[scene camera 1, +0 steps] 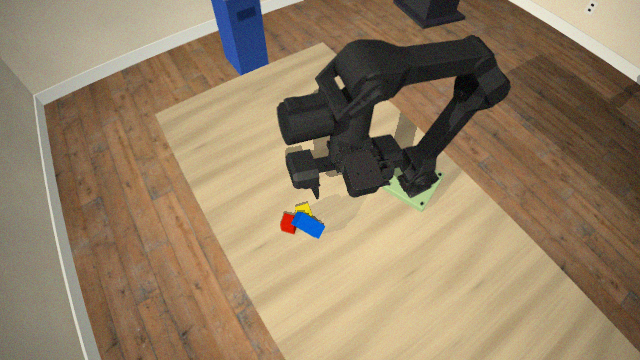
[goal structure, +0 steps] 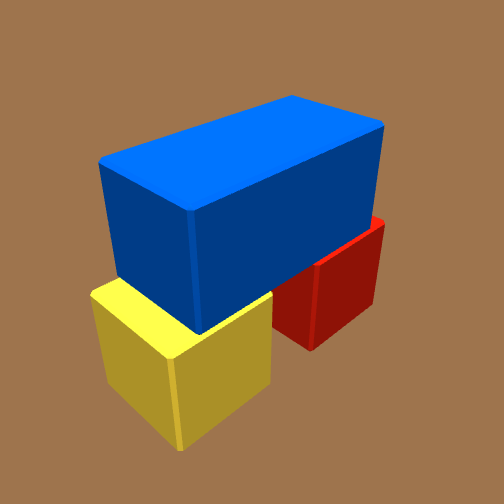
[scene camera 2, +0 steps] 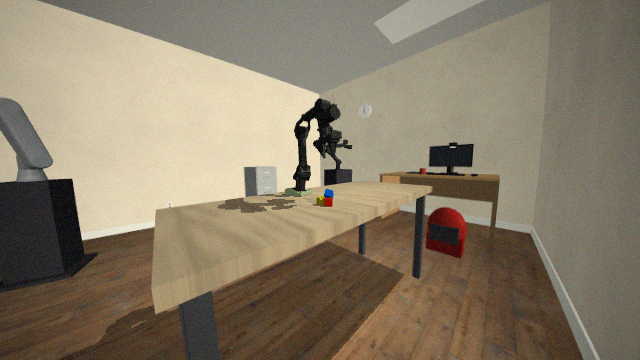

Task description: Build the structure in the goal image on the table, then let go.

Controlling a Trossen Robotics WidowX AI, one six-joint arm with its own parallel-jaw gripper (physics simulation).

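Pixels of known places: gripper, fingertip midpoint: (scene camera 1: 340, 191) (scene camera 2: 329, 157); arm's base at its link origin: (scene camera 1: 414, 182) (scene camera 2: 299, 189).
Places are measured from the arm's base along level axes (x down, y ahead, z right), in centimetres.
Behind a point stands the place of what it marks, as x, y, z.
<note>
A red block (scene camera 1: 287, 223) @(-0.6, 33.4, 2.4) (scene camera 2: 328, 202) @(0.9, 34.1, 3.9) and a yellow block (scene camera 1: 303, 208) @(-0.6, 28.5, 4.5) (scene camera 2: 320, 201) @(1.0, 30.1, 5.3) sit close together on the wooden table (scene camera 1: 400, 280) @(2.7, 15.3, -19.6) (scene camera 2: 210, 240) @(2.7, 43.8, 47.6). A longer blue block (scene camera 1: 308, 225) @(-2.4, 29.5, -0.9) (scene camera 2: 328, 193) @(-2.4, 31.5, 1.9) lies above them and hides part of both in scene camera 1. It appears over the red block and looks slightly tilted in scene camera 2; its exact contact with the yellow block is unclear. My gripper (scene camera 1: 336, 190) @(-18.7, 24.0, -4.2) (scene camera 2: 327, 154) @(-18.7, 24.0, -4.2) is open and empty, raised well above the blocks.
The arm's green base plate (scene camera 1: 422, 202) @(0.3, 1.1, -5.7) (scene camera 2: 298, 192) @(0.8, 3.7, 2.8) is on the table, to the right of the blocks in scene camera 1. A blue pillar (scene camera 1: 245, 45) stands beyond the table's far edge. A desk (scene camera 2: 470, 187) and a red rounded object (scene camera 2: 446, 232) stand beyond the table.
</note>
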